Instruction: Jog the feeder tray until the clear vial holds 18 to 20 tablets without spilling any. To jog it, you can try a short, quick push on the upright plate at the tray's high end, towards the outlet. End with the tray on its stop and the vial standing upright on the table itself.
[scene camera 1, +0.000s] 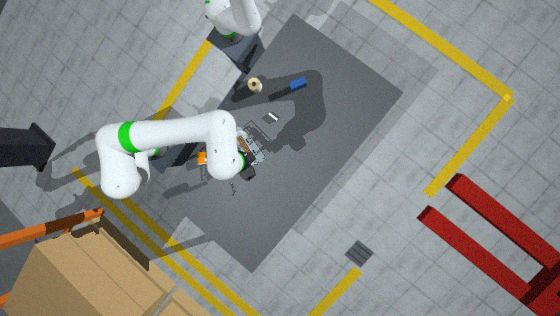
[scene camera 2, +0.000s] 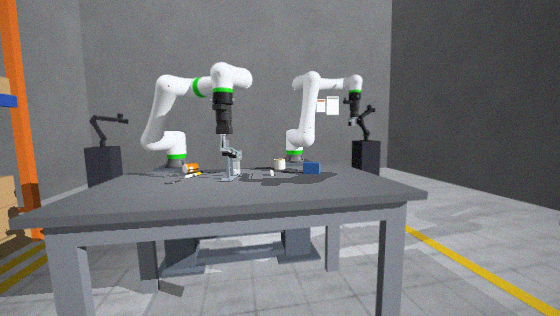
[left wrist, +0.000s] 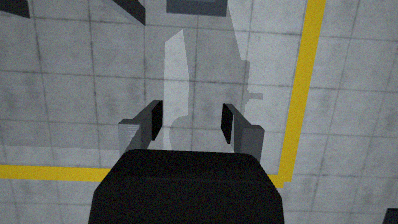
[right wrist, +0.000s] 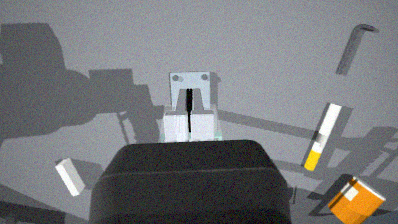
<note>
In view: my left gripper (left wrist: 192, 114), my right gripper (right wrist: 190, 102), a white-and-yellow marker (right wrist: 334, 109) and a metal feeder stand (right wrist: 179, 80).
The left wrist view misses the white-and-yellow marker: it is out of frame.
</note>
